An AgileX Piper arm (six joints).
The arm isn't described. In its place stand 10 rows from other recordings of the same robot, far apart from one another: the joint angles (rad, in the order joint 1, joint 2, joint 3, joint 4, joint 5, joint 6), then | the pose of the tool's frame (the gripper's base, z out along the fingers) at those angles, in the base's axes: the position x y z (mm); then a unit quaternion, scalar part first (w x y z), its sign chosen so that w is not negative.
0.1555 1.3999 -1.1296 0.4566 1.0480 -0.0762 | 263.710 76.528 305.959 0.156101 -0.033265 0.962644 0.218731
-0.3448 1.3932 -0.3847 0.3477 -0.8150 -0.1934 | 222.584 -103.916 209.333 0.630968 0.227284 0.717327 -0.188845
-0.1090 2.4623 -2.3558 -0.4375 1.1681 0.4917 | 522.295 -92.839 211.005 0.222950 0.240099 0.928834 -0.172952
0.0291 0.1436 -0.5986 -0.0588 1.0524 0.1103 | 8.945 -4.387 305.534 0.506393 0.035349 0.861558 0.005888
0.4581 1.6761 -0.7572 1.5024 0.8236 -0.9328 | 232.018 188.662 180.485 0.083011 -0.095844 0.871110 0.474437
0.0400 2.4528 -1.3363 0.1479 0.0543 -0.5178 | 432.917 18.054 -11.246 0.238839 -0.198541 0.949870 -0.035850
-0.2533 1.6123 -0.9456 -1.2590 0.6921 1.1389 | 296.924 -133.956 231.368 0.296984 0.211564 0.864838 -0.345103
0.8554 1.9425 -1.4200 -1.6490 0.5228 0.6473 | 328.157 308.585 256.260 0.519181 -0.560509 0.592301 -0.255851
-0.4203 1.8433 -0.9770 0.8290 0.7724 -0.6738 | 314.263 -89.172 147.719 0.155178 0.167734 0.944052 0.237805
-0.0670 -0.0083 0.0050 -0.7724 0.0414 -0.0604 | 55.517 -6.359 209.359 0.651513 -0.246105 0.639564 -0.325454
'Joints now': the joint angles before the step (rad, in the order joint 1, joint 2, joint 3, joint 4, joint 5, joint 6). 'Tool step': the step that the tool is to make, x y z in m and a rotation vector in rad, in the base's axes. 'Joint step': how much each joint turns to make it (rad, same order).
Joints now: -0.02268, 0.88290, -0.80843, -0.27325, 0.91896, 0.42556
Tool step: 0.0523, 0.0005, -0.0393, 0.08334, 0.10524, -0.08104
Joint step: -0.00008, 0.24337, 0.00015, -0.00129, -0.11186, 0.13923
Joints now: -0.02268, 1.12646, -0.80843, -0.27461, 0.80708, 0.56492
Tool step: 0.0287, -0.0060, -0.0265, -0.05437, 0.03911, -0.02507
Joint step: -0.00001, 0.14456, 0.00018, -0.12209, -0.08764, 0.10611
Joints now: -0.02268, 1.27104, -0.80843, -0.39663, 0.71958, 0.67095
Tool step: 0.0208, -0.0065, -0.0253, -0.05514, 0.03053, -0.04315
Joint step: 0.00019, 0.12327, -0.00003, -0.15163, -0.05513, 0.15483
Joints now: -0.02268, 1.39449, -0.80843, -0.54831, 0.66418, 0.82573
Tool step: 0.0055, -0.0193, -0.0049, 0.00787, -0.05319, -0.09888
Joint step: -0.07057, 0.03064, -0.00015, -0.06027, -0.05911, 0.10390
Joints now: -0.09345, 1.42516, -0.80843, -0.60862, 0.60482, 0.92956
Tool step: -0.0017, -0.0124, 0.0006, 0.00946, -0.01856, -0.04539
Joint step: -0.05068, -0.00095, 0.00016, 0.00610, -0.01951, 0.00150
